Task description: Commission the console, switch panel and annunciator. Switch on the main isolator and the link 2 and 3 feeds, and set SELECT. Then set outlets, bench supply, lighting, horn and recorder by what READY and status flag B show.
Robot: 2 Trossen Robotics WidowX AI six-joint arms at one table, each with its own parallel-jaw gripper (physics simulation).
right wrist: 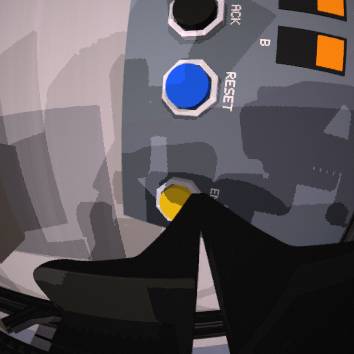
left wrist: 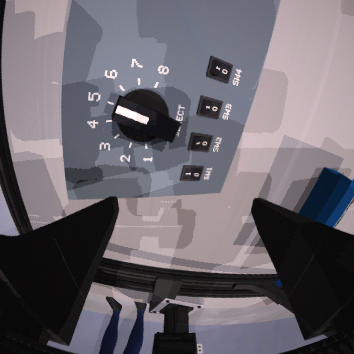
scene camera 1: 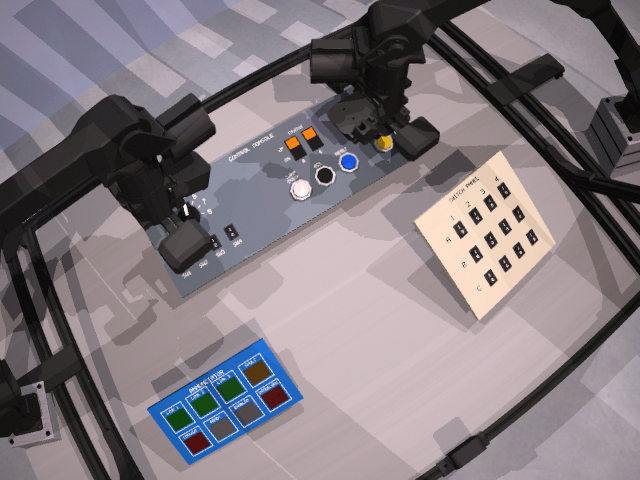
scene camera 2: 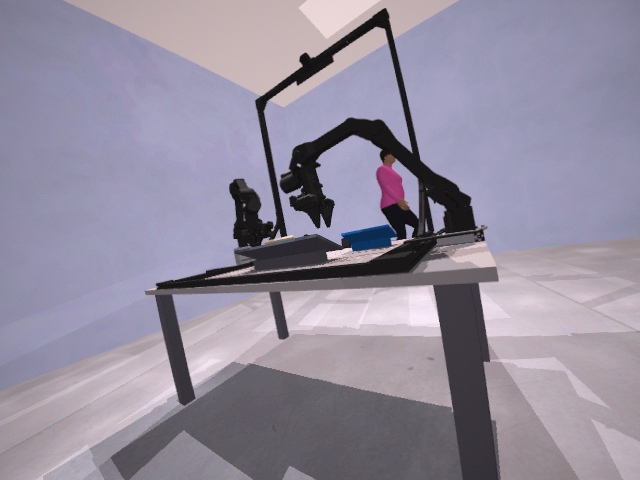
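Pixels of known places: left gripper, fingertip midpoint: (left wrist: 185,204) (scene camera 1: 169,241) (scene camera 2: 324,227); right gripper, fingertip midpoint: (right wrist: 197,199) (scene camera 1: 377,137); left arm's base at its link origin: (left wrist: 175,309) (scene camera 1: 25,414) (scene camera 2: 461,230); right arm's base at its link origin: (scene camera 1: 635,116) (scene camera 2: 243,247).
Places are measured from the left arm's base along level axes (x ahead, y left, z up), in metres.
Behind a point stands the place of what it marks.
The grey control console (scene camera 1: 248,191) @(x 0.482, y 0.224, z 0.041 m) (scene camera 2: 294,248) @(x 0.456, y 0.226, z 0.034 m) carries a SELECT knob (left wrist: 142,115) @(x 0.389, y 0.209, z 0.067 m), its white mark towards 5 or between 4 and 5. Switches SW1 to SW4 are beside it; their positions are hard to read. Both status flags, including B (scene camera 1: 311,138) @(x 0.597, y 0.273, z 0.050 m) (right wrist: 330,52) @(x 0.597, y 0.281, z 0.054 m), show orange in the upper half. My left gripper (left wrist: 185,204) @(x 0.355, y 0.164, z 0.083 m) (scene camera 2: 323,223) @(x 0.355, y 0.164, z 0.083 m) is open and empty above the console. My right gripper (right wrist: 197,199) @(x 0.695, y 0.249, z 0.036 m) is shut and empty, its tips at the yellow ENABLE button (scene camera 1: 384,142) @(x 0.702, y 0.237, z 0.033 m) (right wrist: 172,201) @(x 0.702, y 0.236, z 0.033 m), partly covering it; contact is unclear. The blue annunciator (scene camera 1: 298,394) @(x 0.460, y -0.082, z 0.012 m) has dim green, amber, red and grey tiles, READY (scene camera 1: 221,427) @(x 0.344, y -0.099, z 0.021 m) grey.
The cream switch panel (scene camera 1: 444,242) @(x 0.712, y 0.036, z 0.067 m) with rows A to C stands at the right in scene camera 1. White, black and blue RESET (scene camera 1: 348,162) @(x 0.637, y 0.221, z 0.035 m) (right wrist: 188,86) @(x 0.639, y 0.224, z 0.036 m) buttons line the console. A black frame edges the table; a person (scene camera 2: 390,186) stands behind it.
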